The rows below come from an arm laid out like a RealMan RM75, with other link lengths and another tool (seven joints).
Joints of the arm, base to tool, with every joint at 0 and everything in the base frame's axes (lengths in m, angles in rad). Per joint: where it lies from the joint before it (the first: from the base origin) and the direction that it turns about. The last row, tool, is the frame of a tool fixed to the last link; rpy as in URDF.
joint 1: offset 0 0 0.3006 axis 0 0 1
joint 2: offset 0 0 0 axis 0 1 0
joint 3: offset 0 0 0.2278 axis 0 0 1
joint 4: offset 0 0 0 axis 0 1 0
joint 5: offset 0 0 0.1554 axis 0 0 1
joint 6: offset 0 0 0 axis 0 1 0
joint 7: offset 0 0 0.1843 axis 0 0 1
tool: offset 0.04 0.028 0.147 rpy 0 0.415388 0.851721
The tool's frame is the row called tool.
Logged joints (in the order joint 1, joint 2, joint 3, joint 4, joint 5, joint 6, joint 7), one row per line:
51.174 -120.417 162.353 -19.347 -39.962 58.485 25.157
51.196 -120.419 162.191 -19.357 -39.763 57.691 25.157
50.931 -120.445 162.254 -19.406 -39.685 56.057 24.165
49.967 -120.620 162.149 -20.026 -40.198 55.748 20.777
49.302 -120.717 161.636 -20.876 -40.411 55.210 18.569
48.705 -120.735 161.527 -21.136 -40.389 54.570 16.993
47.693 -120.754 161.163 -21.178 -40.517 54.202 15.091
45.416 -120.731 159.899 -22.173 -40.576 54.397 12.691
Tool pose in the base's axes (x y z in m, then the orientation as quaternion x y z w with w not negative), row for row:
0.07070 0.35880 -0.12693 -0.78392 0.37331 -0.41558 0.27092
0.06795 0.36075 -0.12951 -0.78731 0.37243 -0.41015 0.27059
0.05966 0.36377 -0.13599 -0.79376 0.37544 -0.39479 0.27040
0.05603 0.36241 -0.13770 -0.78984 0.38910 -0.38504 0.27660
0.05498 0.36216 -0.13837 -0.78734 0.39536 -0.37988 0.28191
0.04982 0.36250 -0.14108 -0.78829 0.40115 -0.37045 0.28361
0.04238 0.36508 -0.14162 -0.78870 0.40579 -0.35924 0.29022
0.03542 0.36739 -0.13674 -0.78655 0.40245 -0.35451 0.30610
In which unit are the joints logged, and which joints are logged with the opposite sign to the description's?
The joints are logged in degrees. Opposite sign: joint 1, joint 4, joint 7.
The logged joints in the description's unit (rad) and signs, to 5 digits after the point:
-0.89315 -2.10167 2.83359 0.33767 -0.69747 1.02076 -0.43907
-0.89354 -2.10171 2.83077 0.33784 -0.69400 1.00690 -0.43907
-0.88891 -2.10216 2.83187 0.33870 -0.69263 0.97838 -0.42176
-0.87209 -2.10522 2.83003 0.34952 -0.70159 0.97299 -0.36263
-0.86048 -2.10691 2.82108 0.36435 -0.70531 0.96360 -0.32409
-0.85006 -2.10722 2.81918 0.36889 -0.70492 0.95243 -0.29658
-0.83240 -2.10755 2.81282 0.36963 -0.70716 0.94600 -0.26339
-0.79266 -2.10715 2.79076 0.38699 -0.70818 0.94941 -0.22150

